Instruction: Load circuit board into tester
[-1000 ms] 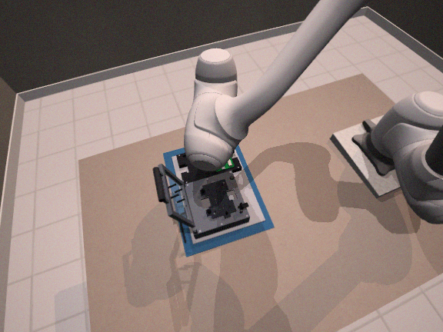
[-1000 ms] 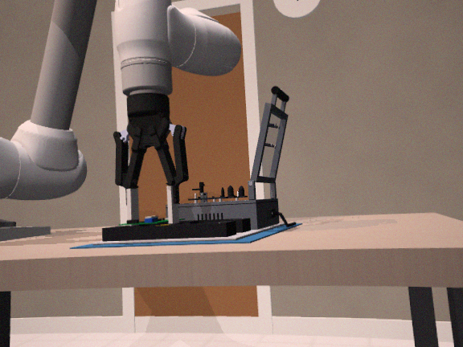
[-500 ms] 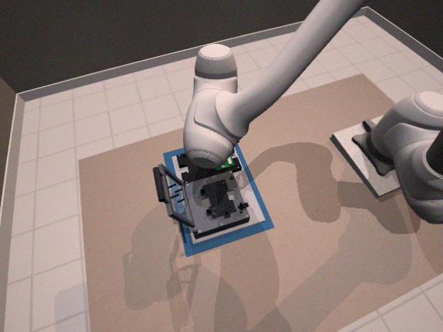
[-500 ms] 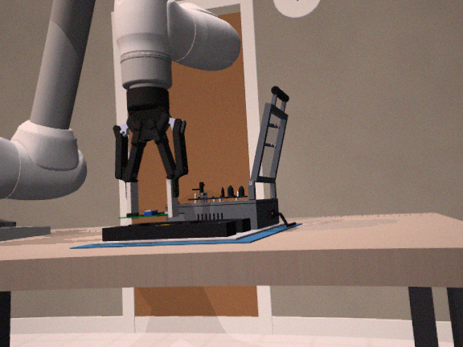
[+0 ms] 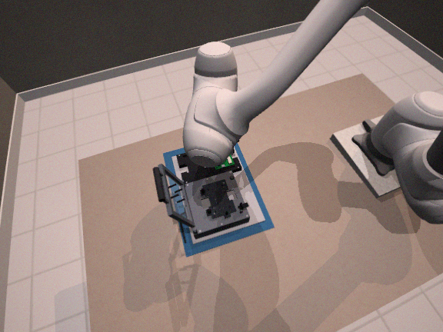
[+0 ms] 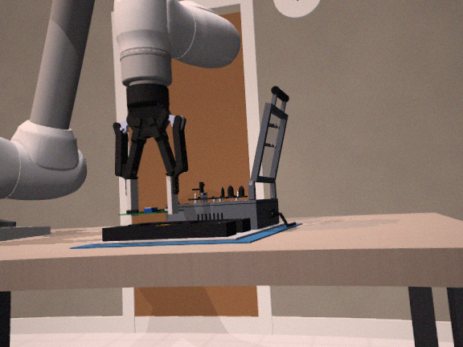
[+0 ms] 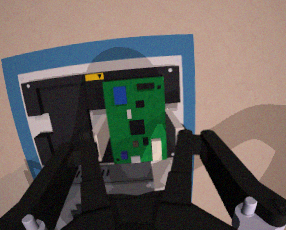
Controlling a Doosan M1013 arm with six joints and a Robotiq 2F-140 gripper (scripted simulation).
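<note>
Right now the latch hook is 10 mm ahead of my hand, 230 mm to the left of it and 20 mm above it. Round my hand: green circuit board (20 mm below); lid (190 mm ahead, 160 mm to the left, 110 mm above).
</note>
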